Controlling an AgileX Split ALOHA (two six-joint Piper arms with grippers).
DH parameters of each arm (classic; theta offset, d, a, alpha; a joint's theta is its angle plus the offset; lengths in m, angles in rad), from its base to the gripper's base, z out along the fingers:
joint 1: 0 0.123 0 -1.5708
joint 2: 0.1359 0 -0.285 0
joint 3: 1.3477 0 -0.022 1.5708
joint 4: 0 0.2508 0 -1.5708
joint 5: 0 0 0.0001 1.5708
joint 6: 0 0.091 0 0
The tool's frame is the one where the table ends.
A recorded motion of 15 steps. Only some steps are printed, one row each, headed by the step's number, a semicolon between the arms.
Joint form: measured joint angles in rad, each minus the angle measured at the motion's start. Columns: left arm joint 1, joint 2, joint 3, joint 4, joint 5, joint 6; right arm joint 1, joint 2, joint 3, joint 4, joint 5, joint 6.
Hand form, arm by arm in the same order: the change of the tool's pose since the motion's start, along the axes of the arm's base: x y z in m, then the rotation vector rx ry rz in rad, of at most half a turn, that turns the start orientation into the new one. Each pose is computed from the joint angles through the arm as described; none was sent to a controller.
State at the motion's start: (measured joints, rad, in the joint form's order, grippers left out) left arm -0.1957 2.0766 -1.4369 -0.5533 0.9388 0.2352; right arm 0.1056 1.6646 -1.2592 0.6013 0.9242 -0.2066
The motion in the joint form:
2: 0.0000 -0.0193 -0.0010 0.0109 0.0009 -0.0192; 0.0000 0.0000 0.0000 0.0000 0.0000 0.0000
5: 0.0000 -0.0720 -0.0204 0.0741 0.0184 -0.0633; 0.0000 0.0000 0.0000 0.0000 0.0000 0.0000
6: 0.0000 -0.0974 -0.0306 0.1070 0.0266 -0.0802; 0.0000 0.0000 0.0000 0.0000 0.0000 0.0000
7: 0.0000 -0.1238 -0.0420 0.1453 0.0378 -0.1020; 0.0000 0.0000 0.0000 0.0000 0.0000 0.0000
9: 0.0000 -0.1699 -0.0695 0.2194 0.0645 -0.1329; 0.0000 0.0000 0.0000 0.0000 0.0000 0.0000
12: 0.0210 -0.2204 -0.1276 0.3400 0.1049 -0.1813; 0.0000 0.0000 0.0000 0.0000 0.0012 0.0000
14: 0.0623 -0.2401 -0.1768 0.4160 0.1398 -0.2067; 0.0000 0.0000 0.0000 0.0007 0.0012 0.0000
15: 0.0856 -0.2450 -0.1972 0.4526 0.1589 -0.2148; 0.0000 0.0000 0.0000 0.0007 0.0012 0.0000
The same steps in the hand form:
2: -0.0007 0.0008 0.0078 0.0039 -0.0124 0.0112; 0.0000 0.0000 0.0000 0.0000 0.0000 0.0000
5: -0.0019 0.0047 0.0319 0.0389 -0.0597 0.0131; 0.0000 0.0000 0.0000 0.0000 0.0000 0.0000
6: -0.0027 0.0070 0.0437 0.0586 -0.0863 0.0110; 0.0000 0.0000 0.0000 0.0000 0.0000 0.0000
7: -0.0040 0.0096 0.0561 0.0826 -0.1118 0.0113; 0.0000 0.0000 0.0000 0.0000 0.0000 0.0000
9: -0.0067 0.0150 0.0795 0.1318 -0.1623 0.0045; 0.0000 0.0000 0.0000 0.0000 0.0000 0.0000
12: -0.0064 0.0321 0.1121 0.2207 -0.2366 0.0269; -0.0001 0.0000 0.0000 0.0001 0.0010 0.0006
14: -0.0035 0.0539 0.1316 0.2854 -0.2727 0.0700; -0.0001 0.0001 0.0000 0.0008 0.0011 0.0004
15: -0.0024 0.0659 0.1384 0.3205 -0.2800 0.0908; -0.0001 0.0001 0.0000 0.0008 0.0011 0.0004

